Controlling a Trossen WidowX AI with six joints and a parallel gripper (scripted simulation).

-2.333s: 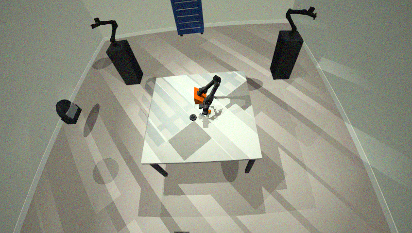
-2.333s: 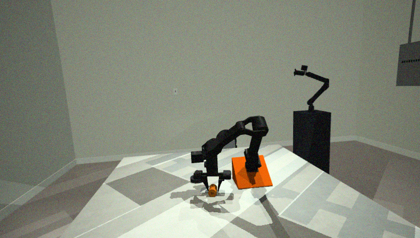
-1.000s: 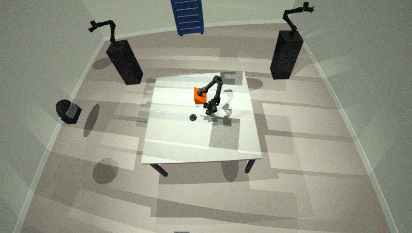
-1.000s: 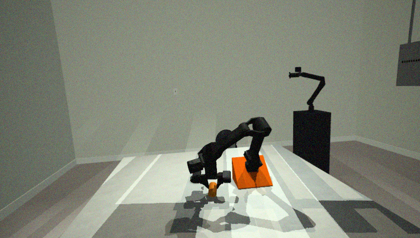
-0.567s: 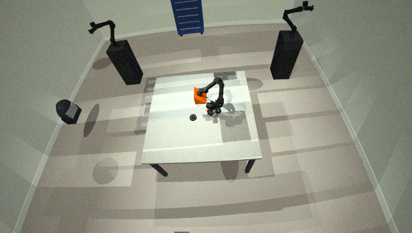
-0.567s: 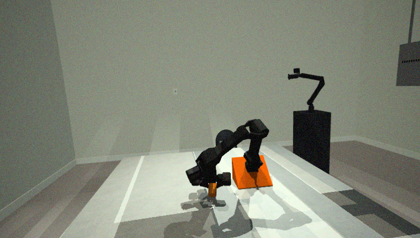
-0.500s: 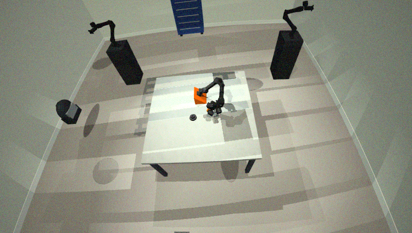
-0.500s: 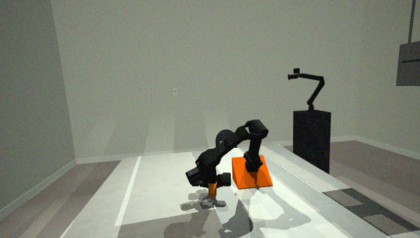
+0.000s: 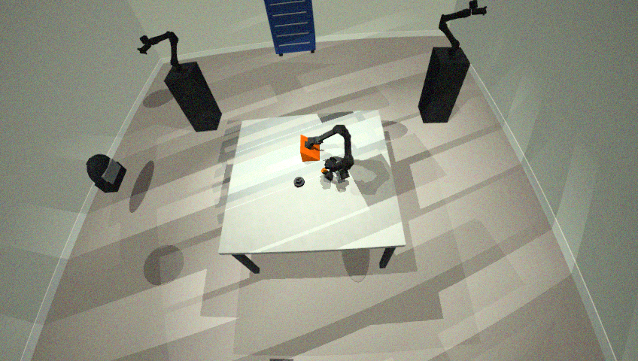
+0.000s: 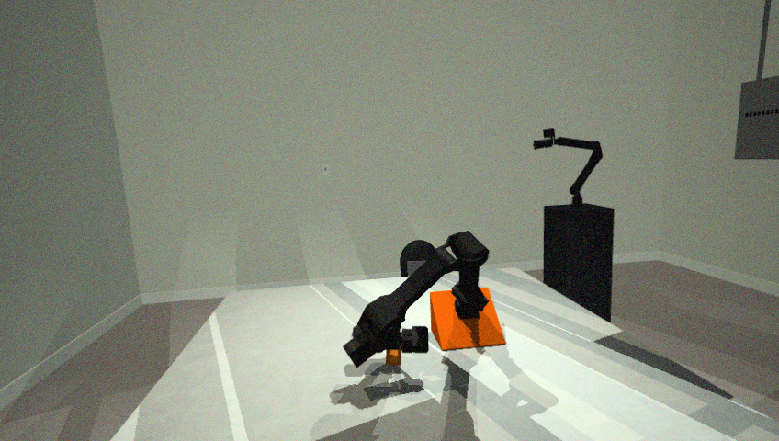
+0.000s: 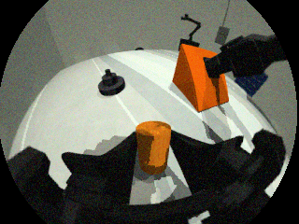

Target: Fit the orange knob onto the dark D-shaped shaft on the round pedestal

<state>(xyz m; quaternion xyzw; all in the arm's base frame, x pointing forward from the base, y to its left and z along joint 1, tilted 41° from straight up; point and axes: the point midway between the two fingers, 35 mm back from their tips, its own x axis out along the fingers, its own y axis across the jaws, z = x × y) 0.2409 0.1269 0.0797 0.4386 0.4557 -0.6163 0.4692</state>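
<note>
My gripper tip is 20 mm to the right of the orange knob and 10 mm above it. Round my gripper tip: round dark pedestal: 70 mm ahead, 190 mm to the right, 10 mm below.
</note>
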